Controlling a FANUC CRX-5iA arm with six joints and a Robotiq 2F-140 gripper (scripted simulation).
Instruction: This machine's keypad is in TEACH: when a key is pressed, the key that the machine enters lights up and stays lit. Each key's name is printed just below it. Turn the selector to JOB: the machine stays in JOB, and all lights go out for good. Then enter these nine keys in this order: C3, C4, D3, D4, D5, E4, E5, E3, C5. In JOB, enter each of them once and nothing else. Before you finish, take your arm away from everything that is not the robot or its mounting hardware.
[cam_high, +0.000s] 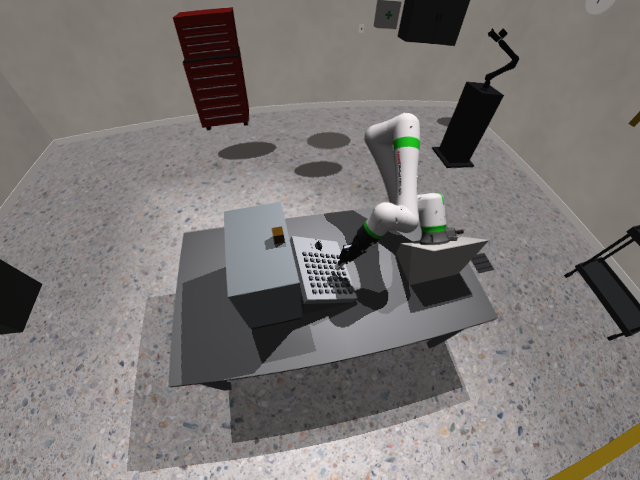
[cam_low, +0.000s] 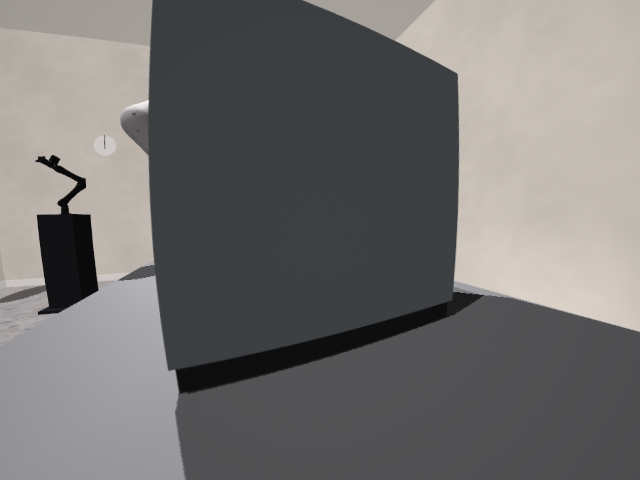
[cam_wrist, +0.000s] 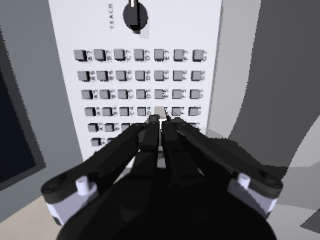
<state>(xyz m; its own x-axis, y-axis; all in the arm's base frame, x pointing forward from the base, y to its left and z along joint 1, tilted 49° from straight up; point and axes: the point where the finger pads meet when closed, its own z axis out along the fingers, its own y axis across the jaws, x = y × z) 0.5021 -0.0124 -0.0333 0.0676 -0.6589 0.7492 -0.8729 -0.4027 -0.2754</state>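
Now: hand 6 cm short of the key, 4 cm to the right of it and 4 cm above it. The rest, counted from my hand: white keypad panel: 9 cm ahead, 4 cm to the right, 8 cm below; then black selector knob: 7 cm ahead, 16 cm to the right, 3 cm below.
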